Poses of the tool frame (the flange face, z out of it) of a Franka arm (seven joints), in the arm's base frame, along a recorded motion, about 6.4 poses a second.
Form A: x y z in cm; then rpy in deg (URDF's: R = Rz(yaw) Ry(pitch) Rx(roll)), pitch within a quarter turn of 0, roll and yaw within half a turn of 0.
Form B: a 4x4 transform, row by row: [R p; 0 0 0 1], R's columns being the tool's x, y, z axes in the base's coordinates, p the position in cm. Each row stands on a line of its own. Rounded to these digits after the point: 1 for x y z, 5 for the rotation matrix.
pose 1, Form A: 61.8 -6.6 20.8 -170.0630 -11.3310 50.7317
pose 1, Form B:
0.62062 0.78404 -0.01110 61.8
0.75910 -0.59721 0.25905 -6.6
0.19648 -0.16920 -0.96580 20.8
0 0 0 1

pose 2, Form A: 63.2 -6.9 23.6 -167.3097 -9.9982 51.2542
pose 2, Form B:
0.61636 0.78475 -0.06533 63.2
0.76809 -0.58083 0.26959 -6.9
0.17362 -0.21634 -0.96076 23.6
0 0 0 1

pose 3, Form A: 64.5 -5.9 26.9 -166.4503 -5.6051 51.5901
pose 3, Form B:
0.61831 0.77599 -0.12459 64.5
0.77984 -0.58606 0.21996 -5.9
0.09767 -0.23317 -0.96752 26.9
0 0 0 1

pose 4, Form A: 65.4 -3.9 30.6 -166.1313 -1.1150 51.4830
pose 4, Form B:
0.62263 0.76252 -0.17578 65.4
0.78228 -0.60094 0.16405 -3.9
0.01946 -0.23965 -0.97066 30.6
0 0 0 1

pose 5, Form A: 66.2 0.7 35.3 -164.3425 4.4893 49.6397
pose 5, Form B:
0.64561 0.72003 -0.25446 66.2
0.75965 -0.63966 0.11735 0.7
-0.07827 -0.26906 -0.95994 35.3
0 0 0 1

